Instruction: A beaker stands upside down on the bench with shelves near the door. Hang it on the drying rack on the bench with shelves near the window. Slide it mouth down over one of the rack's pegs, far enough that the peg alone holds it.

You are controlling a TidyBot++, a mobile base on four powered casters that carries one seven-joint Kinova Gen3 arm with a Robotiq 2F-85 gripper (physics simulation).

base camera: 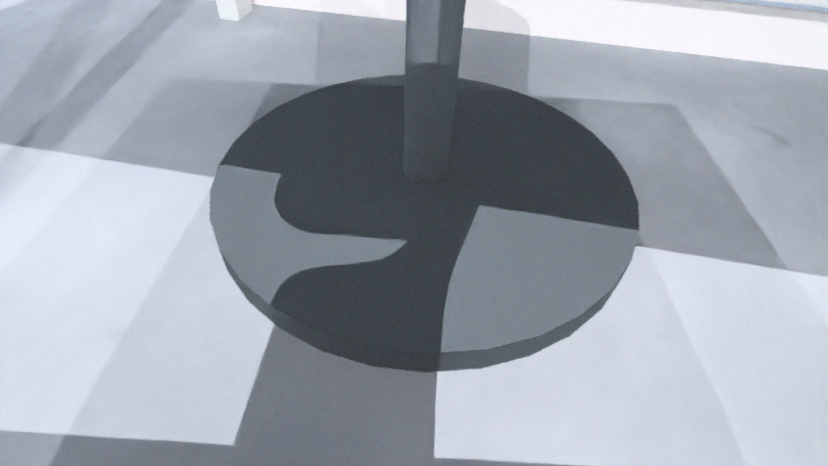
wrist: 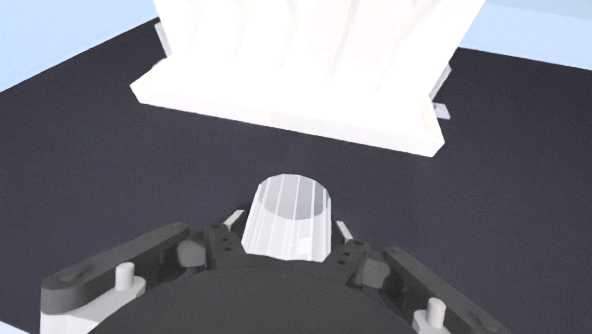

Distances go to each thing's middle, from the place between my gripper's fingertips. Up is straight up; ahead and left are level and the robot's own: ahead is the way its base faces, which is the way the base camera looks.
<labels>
Now: hand 1 cm past the clear glass beaker (wrist: 290, 218) and 1 cm above it.
</labels>
